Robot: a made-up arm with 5 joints.
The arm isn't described. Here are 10 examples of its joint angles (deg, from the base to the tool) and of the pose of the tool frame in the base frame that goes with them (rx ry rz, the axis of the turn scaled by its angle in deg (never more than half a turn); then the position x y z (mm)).
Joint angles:
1: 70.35 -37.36 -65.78 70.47 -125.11
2: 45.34 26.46 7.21 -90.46 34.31
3: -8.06 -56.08 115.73 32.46 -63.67
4: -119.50 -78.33 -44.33 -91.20 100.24
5: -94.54 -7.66 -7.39 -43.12 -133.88
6: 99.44 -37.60 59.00 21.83 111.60
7: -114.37 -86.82 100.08 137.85 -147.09
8: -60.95 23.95 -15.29 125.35 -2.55
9: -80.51 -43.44 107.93 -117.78 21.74
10: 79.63 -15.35 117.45 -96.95 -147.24
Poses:
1: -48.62 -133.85 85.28 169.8 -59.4 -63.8
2: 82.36 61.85 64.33 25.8 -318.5 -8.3
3: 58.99 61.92 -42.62 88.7 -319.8 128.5
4: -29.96 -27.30 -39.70 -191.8 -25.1 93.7
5: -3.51 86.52 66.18 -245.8 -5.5 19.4
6: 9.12 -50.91 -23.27 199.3 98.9 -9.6
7: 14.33 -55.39 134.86 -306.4 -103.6 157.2
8: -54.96 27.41 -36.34 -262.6 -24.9 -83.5
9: 15.61 23.67 50.21 -322.1 -196.9 87.2
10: 109.70 56.78 21.39 244.9 -86.8 -7.0
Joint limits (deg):
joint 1: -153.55..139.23
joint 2: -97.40..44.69
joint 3: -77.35..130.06
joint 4: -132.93..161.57
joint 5: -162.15..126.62
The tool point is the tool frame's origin. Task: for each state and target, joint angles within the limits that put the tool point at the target. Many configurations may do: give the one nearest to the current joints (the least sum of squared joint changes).
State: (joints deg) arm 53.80 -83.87 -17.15 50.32 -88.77
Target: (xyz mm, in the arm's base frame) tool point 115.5 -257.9 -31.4
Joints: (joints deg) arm 22.56 -49.67 -26.59 44.53 -84.03
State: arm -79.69 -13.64 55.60 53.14 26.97
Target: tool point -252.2 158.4 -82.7
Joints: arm -113.74 32.79 50.94 56.79 23.75
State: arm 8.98 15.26 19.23 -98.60 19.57
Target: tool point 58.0 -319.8 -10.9
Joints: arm 51.34 27.52 17.75 -95.56 23.35
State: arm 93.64 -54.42 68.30 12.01 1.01
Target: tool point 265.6 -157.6 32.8
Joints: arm 56.75 -58.78 44.66 -6.10 -6.90
